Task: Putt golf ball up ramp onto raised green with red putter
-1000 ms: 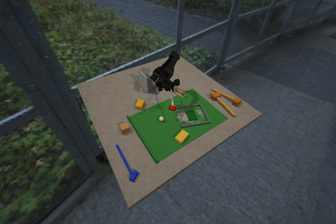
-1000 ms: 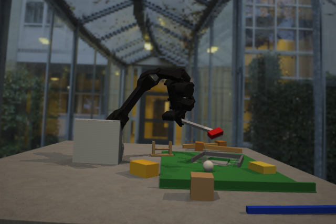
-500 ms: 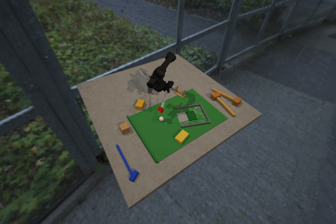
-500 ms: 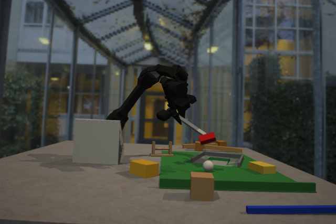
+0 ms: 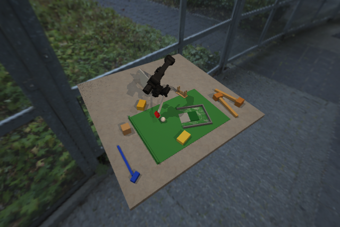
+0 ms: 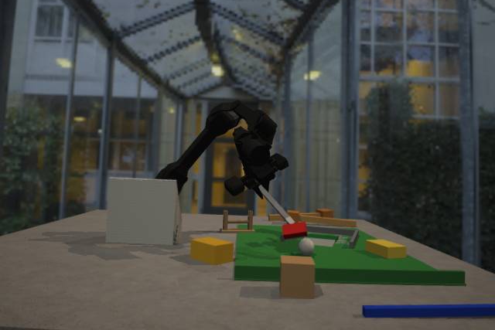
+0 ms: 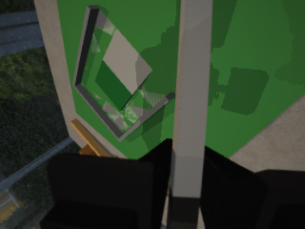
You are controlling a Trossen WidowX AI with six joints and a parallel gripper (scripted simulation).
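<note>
Now: gripper tip 2 cm short of the red putter, 5 cm to the left of it and 1 cm above it. Also, from my gripper tip: white golf ball (11 cm ahead, 10 cm to the right, 12 cm below); then wooden stand (9 cm behind, 23 cm to the left, 11 cm below); then green mat (16 cm ahead, 4 cm to the left, 14 cm below).
</note>
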